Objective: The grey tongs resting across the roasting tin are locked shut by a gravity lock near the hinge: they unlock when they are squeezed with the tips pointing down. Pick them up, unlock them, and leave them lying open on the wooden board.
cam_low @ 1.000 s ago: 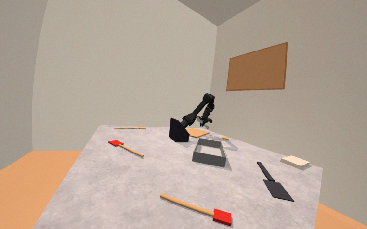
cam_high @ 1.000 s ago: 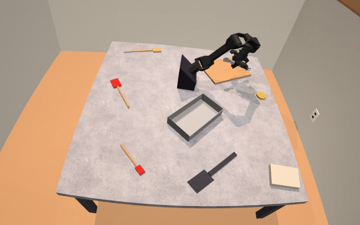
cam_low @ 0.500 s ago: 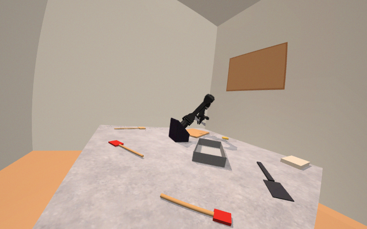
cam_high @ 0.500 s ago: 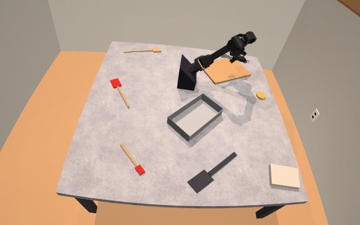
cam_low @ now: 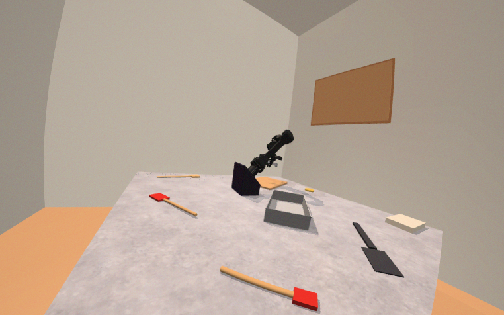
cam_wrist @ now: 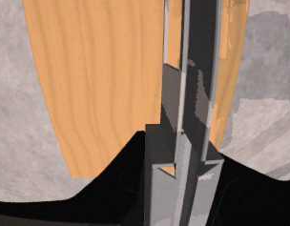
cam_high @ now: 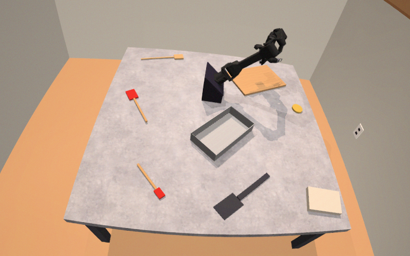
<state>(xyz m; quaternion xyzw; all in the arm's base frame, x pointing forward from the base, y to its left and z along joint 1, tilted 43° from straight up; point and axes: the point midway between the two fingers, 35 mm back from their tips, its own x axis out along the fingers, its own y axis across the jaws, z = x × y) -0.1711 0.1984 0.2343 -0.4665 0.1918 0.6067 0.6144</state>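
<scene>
The wooden board lies 1 cm to the left of my gripper tip and 12 cm below it. From my gripper tip the other things lie so: black spatula: 84 cm ahead, 24 cm to the right, 13 cm below; then cream block: 90 cm ahead, 17 cm to the left, 12 cm below; then grey roasting tin: 49 cm ahead, 29 cm to the right, 11 cm below.
</scene>
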